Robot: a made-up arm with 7 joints. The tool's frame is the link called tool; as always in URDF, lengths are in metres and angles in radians. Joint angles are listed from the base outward.
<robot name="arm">
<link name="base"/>
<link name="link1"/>
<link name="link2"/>
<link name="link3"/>
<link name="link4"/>
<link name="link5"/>
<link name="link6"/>
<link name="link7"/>
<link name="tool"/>
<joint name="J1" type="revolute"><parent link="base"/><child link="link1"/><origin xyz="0 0 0.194" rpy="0 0 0"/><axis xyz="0 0 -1"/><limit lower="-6.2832" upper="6.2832"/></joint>
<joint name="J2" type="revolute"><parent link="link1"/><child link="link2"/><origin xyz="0 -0.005 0.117" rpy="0 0 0"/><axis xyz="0 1 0"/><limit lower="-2.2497" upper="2.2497"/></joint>
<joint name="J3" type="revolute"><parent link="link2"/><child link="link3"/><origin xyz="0 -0.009 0.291" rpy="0 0 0"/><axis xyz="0 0 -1"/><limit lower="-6.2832" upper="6.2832"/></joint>
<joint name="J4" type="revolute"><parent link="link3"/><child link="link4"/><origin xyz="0 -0.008 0.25" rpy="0 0 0"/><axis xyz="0 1 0"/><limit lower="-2.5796" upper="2.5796"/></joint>
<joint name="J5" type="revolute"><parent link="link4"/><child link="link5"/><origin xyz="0 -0.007 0.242" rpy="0 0 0"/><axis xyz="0 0 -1"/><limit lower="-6.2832" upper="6.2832"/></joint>
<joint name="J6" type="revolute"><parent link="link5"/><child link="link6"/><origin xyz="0 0 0.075" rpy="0 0 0"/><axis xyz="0 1 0"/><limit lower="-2.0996" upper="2.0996"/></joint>
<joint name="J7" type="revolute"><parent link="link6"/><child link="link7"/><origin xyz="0 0 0.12" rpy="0 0 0"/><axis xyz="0 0 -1"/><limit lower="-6.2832" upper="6.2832"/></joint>
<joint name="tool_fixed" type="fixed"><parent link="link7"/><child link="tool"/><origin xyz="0 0 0" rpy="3.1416 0 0"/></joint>
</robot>
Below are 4 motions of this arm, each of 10 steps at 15 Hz.
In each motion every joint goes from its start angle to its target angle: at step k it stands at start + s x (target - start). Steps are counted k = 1, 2, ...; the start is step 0. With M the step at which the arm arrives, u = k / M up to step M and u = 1 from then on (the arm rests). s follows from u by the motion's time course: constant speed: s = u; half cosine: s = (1 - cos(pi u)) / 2; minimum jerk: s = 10 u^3 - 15 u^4 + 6 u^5.
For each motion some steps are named. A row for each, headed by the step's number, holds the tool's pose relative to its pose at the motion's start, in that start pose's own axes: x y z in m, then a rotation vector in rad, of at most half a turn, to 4 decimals.
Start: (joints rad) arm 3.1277 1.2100 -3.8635 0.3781 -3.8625 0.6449 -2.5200
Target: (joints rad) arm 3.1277 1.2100 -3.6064 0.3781 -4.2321 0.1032 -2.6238
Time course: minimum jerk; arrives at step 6
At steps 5, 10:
5: 0.0411 0.0024 0.0004 -0.1590 -0.4335 -0.1945
10: 0.0422 0.0023 0.0008 -0.1650 -0.4487 -0.2027

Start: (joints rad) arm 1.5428 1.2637 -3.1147 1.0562 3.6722 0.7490 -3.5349
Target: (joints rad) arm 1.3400 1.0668 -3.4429 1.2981 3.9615 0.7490 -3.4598
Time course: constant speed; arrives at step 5
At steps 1, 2, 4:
1: 0.0494 -0.0059 0.0112 -0.0348 -0.0649 -0.0559
2: 0.0942 -0.0171 0.0240 -0.0768 -0.1212 -0.1150
4: 0.1675 -0.0533 0.0526 -0.1796 -0.2047 -0.2409

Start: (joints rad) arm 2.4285 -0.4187 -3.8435 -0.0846 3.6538 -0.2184 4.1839
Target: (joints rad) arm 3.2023 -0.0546 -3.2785 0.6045 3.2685 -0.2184 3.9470
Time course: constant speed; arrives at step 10
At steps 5, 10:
5: 0.0193 0.0881 0.0235 -0.0431 -0.1645 0.3190
10: 0.0579 0.2101 0.0984 0.0585 -0.5244 0.5616

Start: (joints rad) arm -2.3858 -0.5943 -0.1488 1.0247 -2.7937 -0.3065 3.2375
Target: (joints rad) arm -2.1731 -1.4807 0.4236 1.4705 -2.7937 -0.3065 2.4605
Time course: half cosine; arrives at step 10
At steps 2, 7, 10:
2: -0.0193 0.0247 0.0486 0.0757 0.0161 -0.0403
7: -0.0667 0.1214 0.4715 0.5671 0.3237 -0.5084
10: -0.0393 0.1191 0.6017 0.6581 0.4779 -0.6981

